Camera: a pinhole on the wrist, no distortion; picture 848 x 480 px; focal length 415.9 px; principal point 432.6 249.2 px. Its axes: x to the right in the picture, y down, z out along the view. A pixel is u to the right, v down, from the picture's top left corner.
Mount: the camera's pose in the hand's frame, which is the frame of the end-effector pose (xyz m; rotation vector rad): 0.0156 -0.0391 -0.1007 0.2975 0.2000 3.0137
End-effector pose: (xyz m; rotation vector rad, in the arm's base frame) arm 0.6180 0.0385 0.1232 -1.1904 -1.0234 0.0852
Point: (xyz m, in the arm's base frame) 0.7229 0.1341 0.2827
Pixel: outside the picture
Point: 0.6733 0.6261 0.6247
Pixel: 49.2 314.6
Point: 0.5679 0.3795 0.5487
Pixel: 103.4 432.3
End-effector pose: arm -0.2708 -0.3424 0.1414 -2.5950 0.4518 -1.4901
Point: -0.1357 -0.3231 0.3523
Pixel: outside the picture
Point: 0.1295 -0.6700 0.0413
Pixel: 390.6 76.9
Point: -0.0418 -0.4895 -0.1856
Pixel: 652.1 129.4
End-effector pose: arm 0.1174 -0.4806 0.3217 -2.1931 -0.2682 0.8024
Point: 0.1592 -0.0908 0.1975
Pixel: 240.5 425.9
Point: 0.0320 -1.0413 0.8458
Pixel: behind the camera
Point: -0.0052 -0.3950 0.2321
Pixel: 573.9 231.5
